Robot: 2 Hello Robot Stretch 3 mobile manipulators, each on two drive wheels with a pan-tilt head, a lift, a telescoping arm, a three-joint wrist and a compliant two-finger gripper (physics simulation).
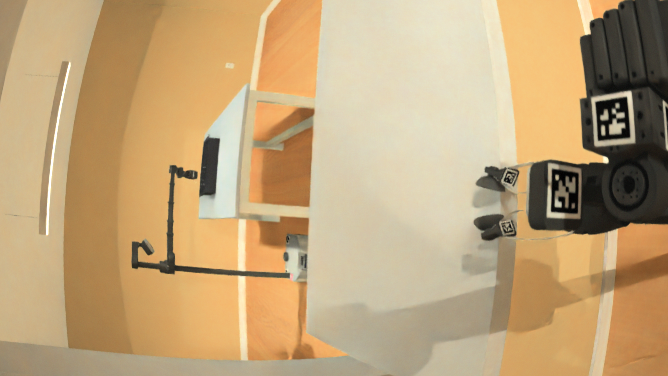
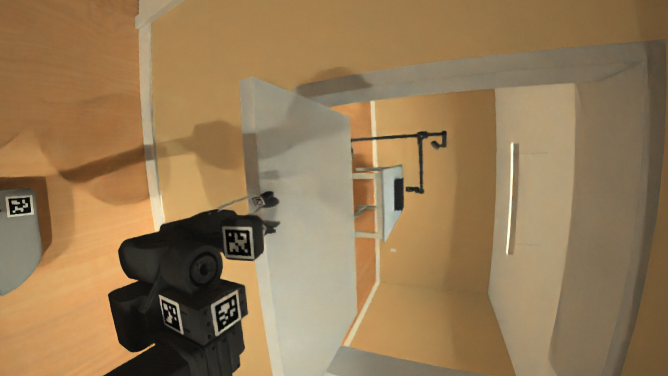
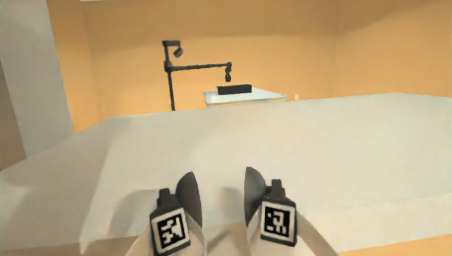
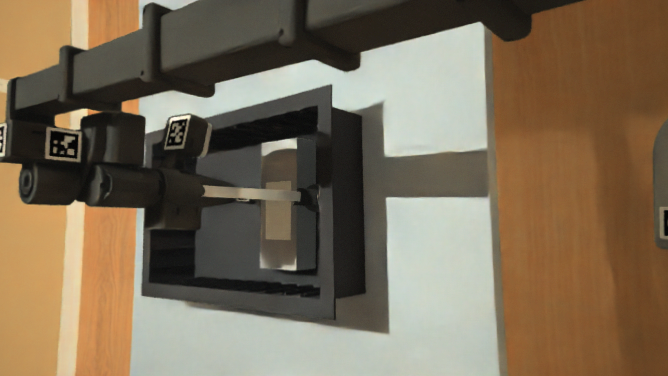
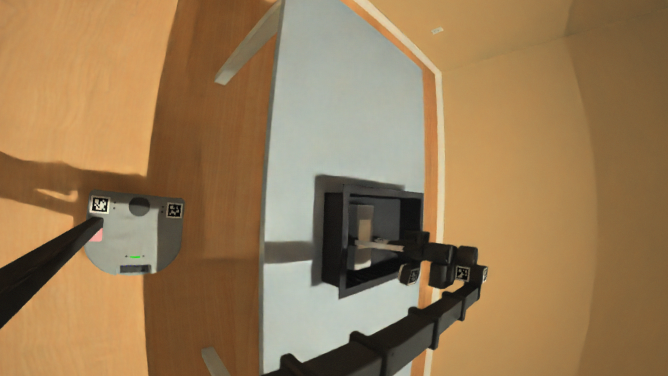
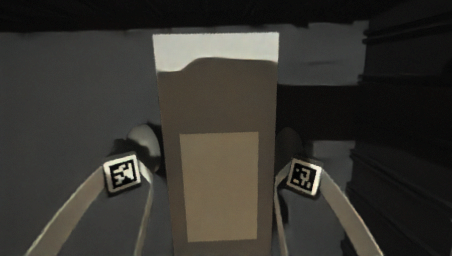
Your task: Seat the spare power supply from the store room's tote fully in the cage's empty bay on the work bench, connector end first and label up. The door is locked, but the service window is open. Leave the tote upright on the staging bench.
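Observation:
The power supply (image 4: 278, 252) (image 5: 361, 215) (image 6: 217, 100) lies label up on the floor of the black tote (image 4: 348, 200) (image 5: 332, 240), near one side wall. The tote stands upright on the staging bench (image 4: 435, 260) (image 5: 345, 100). r2's gripper (image 6: 218, 150) reaches down into the tote with its fingers on both sides of the power supply. A narrow dark gap shows by the left finger; the right fingertip is partly hidden. r1's gripper (image 1: 492, 204) (image 2: 272, 212) (image 3: 222, 197) is open and empty over the near edge of the service window's shelf (image 1: 400, 150) (image 2: 305, 225) (image 3: 300, 135). The cage and work bench do not show.
Beyond the window, r2's mast (image 1: 230, 271) (image 2: 385, 137) stands beside the staging bench (image 1: 227, 165) (image 2: 391, 200) (image 3: 240, 99). The window frame (image 2: 450, 72) (image 3: 37, 85) borders the opening. r2's arm (image 4: 225, 55) (image 5: 400, 330) extends across the staging bench. r2's base (image 5: 132, 235) stands on the floor before it.

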